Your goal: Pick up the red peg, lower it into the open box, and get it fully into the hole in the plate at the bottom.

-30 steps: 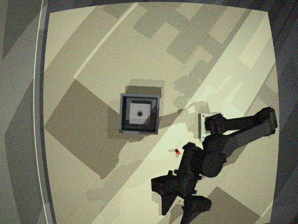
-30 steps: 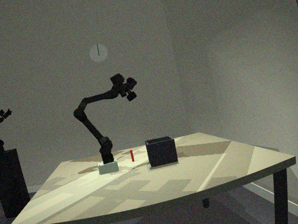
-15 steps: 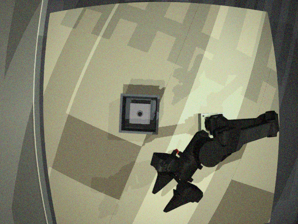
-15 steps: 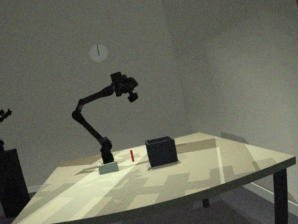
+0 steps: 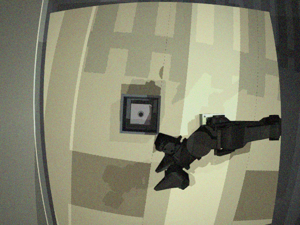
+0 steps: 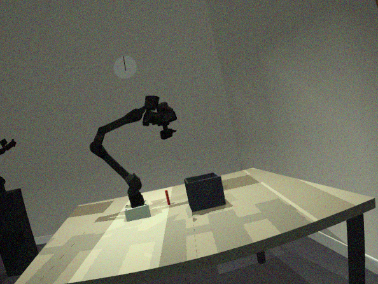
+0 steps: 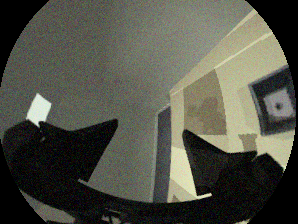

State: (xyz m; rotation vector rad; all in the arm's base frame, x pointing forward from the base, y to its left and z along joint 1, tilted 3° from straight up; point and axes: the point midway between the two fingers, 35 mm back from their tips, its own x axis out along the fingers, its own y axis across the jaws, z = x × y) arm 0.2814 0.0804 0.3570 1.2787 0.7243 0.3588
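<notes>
Right now the red peg is 38 cm below my gripper tip and 12 cm behind it. The rest, counted from my gripper tip: plate 37 cm below, 19 cm to the right, 3 cm ahead.
</notes>
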